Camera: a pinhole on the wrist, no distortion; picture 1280 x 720 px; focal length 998.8 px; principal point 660.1 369.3 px. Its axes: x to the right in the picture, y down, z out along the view. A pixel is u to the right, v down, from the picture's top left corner.
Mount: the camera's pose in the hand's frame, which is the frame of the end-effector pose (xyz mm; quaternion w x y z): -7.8 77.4 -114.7 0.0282 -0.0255 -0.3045 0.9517
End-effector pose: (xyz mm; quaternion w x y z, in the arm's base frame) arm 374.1 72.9 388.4 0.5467 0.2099 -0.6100 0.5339
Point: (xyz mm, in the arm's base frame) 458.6 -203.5 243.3
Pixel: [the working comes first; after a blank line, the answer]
In the camera's frame: 216.0 -15.5 361.7

1256.6 326.6
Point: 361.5 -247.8 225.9
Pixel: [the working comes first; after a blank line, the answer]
In the camera's frame: 218.2 -121.4 383.4

1228.5 53.1
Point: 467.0 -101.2 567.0
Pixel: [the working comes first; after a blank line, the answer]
In the camera's frame: -108.6 83.6 371.4

368.0 594.2
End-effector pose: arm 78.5 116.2 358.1 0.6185 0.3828 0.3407 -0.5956
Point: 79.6 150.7 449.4
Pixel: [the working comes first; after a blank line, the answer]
In the camera's frame: 79.6 -13.7 150.2

1189.0 278.1
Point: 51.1 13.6 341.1
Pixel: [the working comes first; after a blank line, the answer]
In the camera's frame: -83.3 -31.8 217.3

277.4 223.4
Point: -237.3 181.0 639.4
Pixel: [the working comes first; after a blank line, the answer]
In the camera's frame: 255.3 197.2 399.4

outside the picture
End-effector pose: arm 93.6 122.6 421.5 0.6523 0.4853 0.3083 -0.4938
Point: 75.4 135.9 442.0
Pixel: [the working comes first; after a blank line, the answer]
In the camera's frame: 11.2 7.5 141.8

738.7 422.1
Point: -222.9 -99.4 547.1
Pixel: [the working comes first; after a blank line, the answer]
In the camera's frame: 91.9 57.9 524.3

835.2 479.7
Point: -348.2 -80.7 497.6
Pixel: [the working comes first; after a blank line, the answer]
In the camera's frame: 86.6 181.1 581.8

808.8 680.2
